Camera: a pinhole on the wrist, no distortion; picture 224 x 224 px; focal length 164.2 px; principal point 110.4 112.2 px. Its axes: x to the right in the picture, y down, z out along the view. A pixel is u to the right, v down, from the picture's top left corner.
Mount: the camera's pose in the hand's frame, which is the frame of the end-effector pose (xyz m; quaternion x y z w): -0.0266 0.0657 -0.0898 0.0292 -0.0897 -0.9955 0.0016
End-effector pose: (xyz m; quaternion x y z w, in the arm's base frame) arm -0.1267 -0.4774 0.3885 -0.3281 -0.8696 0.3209 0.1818
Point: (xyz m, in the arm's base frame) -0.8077 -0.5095 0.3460
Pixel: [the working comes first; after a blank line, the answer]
In the camera's frame: -0.5140 0.4460 0.3911

outside the picture
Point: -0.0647 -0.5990 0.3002
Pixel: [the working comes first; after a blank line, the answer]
In the camera's frame: 0.1010 0.0788 0.1696

208 188
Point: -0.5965 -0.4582 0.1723
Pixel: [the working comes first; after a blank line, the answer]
In the camera's frame: -0.3810 0.2056 0.4352

outside the picture
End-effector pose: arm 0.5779 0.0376 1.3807 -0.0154 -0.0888 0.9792 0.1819
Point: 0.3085 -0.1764 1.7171
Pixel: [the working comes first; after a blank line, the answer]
In the camera's frame: -0.2304 -0.0787 0.4829

32 85
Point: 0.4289 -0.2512 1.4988
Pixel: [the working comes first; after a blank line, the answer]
In the camera's frame: -0.0794 -0.1802 0.2968

66 13
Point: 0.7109 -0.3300 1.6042
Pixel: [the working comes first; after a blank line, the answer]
In the camera's frame: 0.2060 -0.1163 0.4031

194 65
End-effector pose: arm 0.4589 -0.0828 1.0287 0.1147 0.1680 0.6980 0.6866
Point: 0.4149 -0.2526 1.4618
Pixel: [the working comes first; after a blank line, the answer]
In the camera's frame: 0.1440 -0.0604 0.4845

159 92
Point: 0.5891 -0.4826 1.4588
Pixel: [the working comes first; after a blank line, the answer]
In the camera's frame: 0.3766 0.1073 0.5162

outside the picture
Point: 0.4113 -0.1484 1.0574
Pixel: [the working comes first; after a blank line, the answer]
In the camera's frame: 0.0340 0.0270 0.0912

172 161
